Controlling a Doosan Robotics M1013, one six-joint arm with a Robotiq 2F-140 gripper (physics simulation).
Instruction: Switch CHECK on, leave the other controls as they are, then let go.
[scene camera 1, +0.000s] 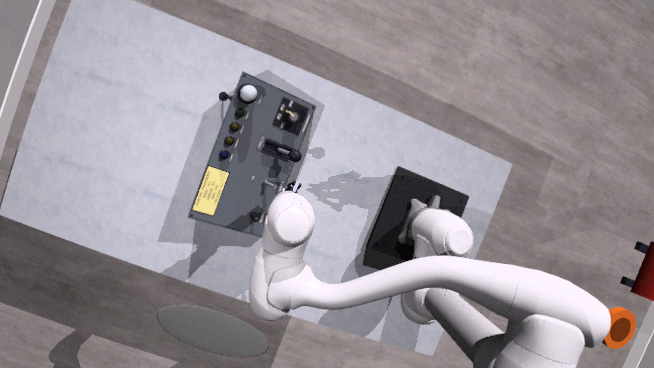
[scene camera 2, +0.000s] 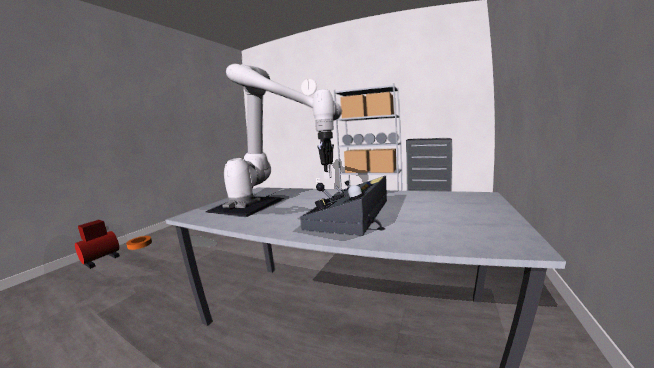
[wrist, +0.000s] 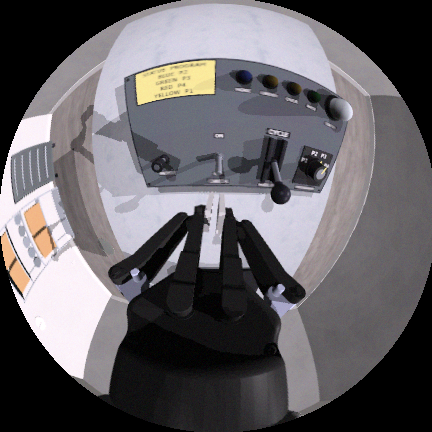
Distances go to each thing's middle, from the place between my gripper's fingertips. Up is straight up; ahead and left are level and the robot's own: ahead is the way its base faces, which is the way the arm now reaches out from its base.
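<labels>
My hand is 7 cm above the dark grey sloped console (scene camera 1: 232, 188), and it's 7 cm to the left of the console and 16 cm short of it.
</labels>
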